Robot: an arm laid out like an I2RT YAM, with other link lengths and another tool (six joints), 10 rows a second.
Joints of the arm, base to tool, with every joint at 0 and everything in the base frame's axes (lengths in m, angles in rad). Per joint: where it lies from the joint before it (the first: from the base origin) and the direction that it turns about. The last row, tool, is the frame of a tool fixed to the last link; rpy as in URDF.
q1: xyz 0 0 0.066 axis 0 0 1
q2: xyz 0.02 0.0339 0.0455 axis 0 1 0
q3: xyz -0.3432 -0.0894 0 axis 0 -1 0
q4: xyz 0.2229 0.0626 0.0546 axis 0 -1 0
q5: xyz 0.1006 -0.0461 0.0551 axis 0 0 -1
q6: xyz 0.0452 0 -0.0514 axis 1 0 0
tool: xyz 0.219 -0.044 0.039 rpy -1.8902 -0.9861 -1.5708
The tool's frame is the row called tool.
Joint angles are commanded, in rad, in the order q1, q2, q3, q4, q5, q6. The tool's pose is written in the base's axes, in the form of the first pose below.
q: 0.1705 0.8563 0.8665 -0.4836 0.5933 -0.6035
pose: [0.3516 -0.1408 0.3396 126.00 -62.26 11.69]
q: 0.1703 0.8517 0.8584 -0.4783 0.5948 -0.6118
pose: [0.3508 -0.1409 0.3384 125.18 -62.08 12.51]
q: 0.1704 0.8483 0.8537 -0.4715 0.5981 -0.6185
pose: [0.3504 -0.1413 0.3393 124.38 -62.16 13.19]
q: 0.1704 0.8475 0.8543 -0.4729 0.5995 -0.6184
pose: [0.3499 -0.1417 0.3395 124.31 -62.16 13.18]
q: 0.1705 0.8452 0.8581 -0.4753 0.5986 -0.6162
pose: [0.3494 -0.1417 0.3414 124.53 -62.45 12.99]
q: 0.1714 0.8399 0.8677 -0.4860 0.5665 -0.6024
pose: [0.3506 -0.1349 0.3426 127.54 -63.19 11.72]
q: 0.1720 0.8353 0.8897 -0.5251 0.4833 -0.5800
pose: [0.3537 -0.1166 0.3380 134.48 -63.16 9.33]
